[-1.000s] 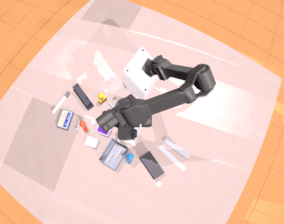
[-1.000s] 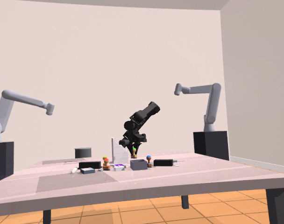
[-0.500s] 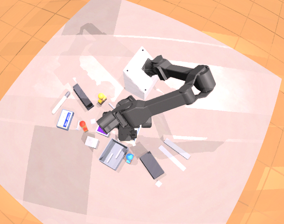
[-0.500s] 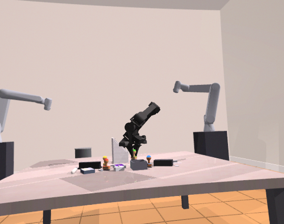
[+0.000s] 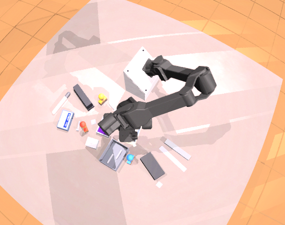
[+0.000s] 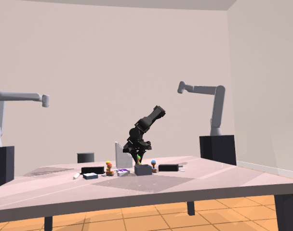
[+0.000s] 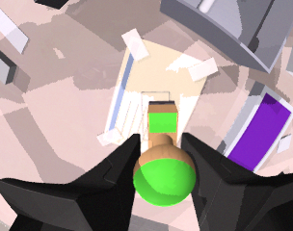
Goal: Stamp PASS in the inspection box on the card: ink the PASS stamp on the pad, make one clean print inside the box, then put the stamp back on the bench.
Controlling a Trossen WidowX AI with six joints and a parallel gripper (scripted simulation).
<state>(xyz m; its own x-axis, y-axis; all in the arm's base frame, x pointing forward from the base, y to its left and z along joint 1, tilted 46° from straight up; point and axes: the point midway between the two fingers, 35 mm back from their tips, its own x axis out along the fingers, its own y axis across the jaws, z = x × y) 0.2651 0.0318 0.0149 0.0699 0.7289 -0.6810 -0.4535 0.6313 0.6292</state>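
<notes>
Right now the taped card is 1 cm to the left of my gripper tip and 5 cm below it. Also, from my gripper tip: green-knobbed stamp right at my gripper tip; then blue-knobbed stamp 11 cm ahead, 6 cm to the left, 2 cm below; then purple ink pad 3 cm ahead, 10 cm to the right, 4 cm below.
</notes>
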